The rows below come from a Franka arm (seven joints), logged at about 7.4 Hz.
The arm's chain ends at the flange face. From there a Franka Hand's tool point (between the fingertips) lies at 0.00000 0.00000 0.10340 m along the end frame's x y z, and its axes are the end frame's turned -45 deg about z.
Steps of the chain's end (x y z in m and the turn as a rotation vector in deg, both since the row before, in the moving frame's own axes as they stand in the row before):
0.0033 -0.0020 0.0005 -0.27 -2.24 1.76
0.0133 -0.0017 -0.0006 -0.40 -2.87 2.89
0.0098 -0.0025 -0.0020 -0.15 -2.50 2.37
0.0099 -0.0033 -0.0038 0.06 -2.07 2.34
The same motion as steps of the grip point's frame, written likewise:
0.0006 -0.0016 0.0004 1.39 -1.77 1.76
0.0065 0.0049 -0.0007 1.75 -2.31 2.89
0.0054 0.0021 -0.0021 1.66 -1.87 2.37
0.0068 0.0019 -0.0039 1.51 -1.42 2.34

